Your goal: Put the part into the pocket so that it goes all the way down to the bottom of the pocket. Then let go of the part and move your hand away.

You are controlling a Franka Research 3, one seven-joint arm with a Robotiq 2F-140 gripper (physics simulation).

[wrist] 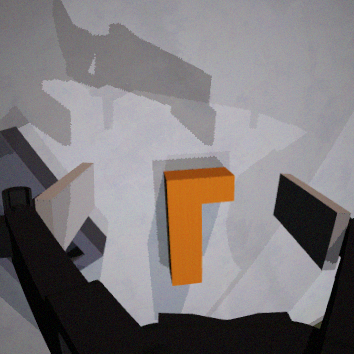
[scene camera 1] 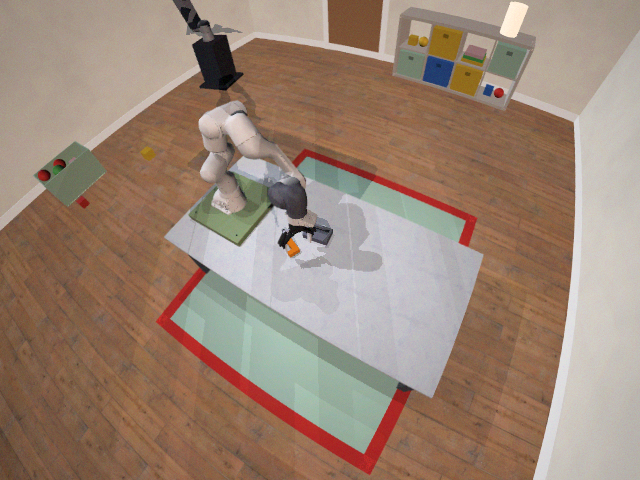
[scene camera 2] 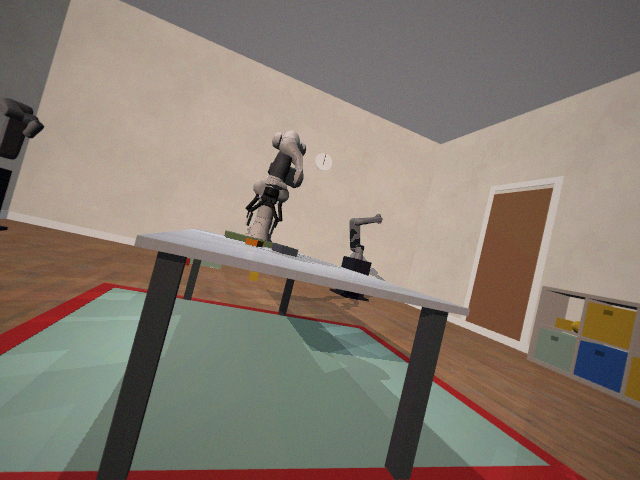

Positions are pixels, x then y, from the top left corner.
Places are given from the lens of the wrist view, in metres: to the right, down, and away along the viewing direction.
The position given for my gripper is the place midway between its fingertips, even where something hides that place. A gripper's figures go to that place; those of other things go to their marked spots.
my gripper [wrist: 187, 189]: 0.01, 0.01, 0.18
orange L-shaped block [wrist: 185, 190]: 0.01, 0.01, 0.24
dark grey pocket block [wrist: 30, 170]: -0.12, -0.01, 0.22
